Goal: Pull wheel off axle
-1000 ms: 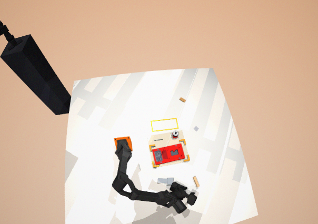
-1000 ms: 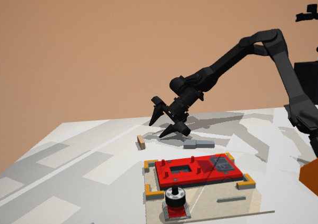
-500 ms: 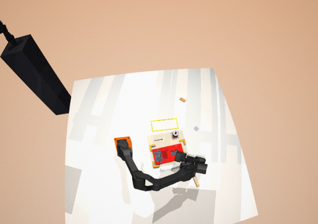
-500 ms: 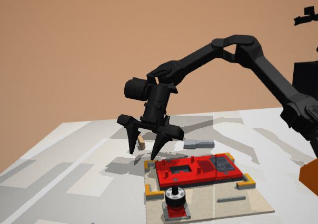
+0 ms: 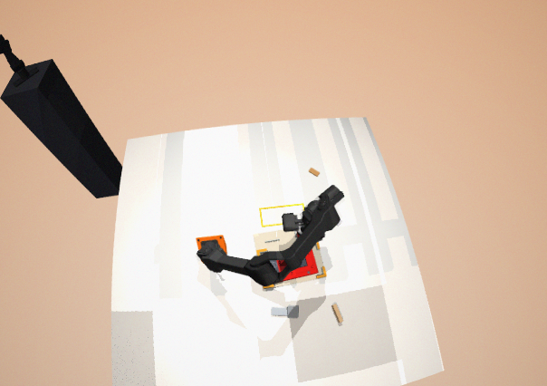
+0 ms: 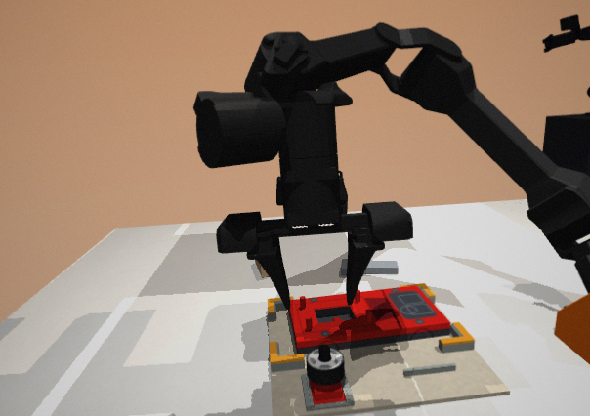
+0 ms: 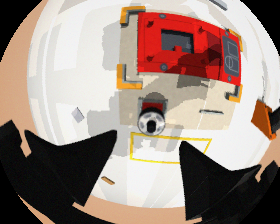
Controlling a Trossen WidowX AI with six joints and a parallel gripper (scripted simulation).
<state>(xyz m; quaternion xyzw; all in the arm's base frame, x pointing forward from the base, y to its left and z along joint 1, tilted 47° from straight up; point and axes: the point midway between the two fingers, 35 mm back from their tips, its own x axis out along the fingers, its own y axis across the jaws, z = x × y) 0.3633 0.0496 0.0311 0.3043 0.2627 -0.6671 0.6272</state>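
Now: the wheel 1 cm to the left of my gripper tip and 6 cm below it. The rest, counted from my gripper tip: grey block: 12 cm behind, 29 cm to the right, 10 cm below; upright axle: 2 cm to the left, 7 cm below; wooden block: 7 cm ahead, 34 cm to the right, 9 cm below.
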